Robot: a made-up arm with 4 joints. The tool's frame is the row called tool.
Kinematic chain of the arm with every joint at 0, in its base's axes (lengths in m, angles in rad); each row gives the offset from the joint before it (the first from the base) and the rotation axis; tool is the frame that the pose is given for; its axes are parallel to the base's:
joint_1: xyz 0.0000 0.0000 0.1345 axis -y
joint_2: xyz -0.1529 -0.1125 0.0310 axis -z
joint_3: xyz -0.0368 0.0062 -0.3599 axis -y
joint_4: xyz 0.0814 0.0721 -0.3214 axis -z
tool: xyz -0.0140 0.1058 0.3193
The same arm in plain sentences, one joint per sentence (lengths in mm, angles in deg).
The arm has four revolute joints in a row. What follows holds with every joint at zero, and every direction is one of the base frame's. The first joint is mounted 134.5 mm along +z from the base frame's origin and rotates about -y. The second joint is mounted 152.9 mm along -x and 112.5 mm along -y and 31 mm along +z from the first joint and rotates about -z. The third joint is mounted 36.8 mm along -x and 6.2 mm along +y and 359.9 mm along -z from the second joint and rotates about -y. The fourth joint is mounted 81.4 mm along +x and 72.1 mm along +y and 321.4 mm along -z from the third joint and rotates about -z. The tool frame, which is the frame that the pose is given for, is mounted 14 mm along -x and 105.8 mm along +y and 319.3 mm along +z from the fourth joint; its axes are parallel to the base frame's.
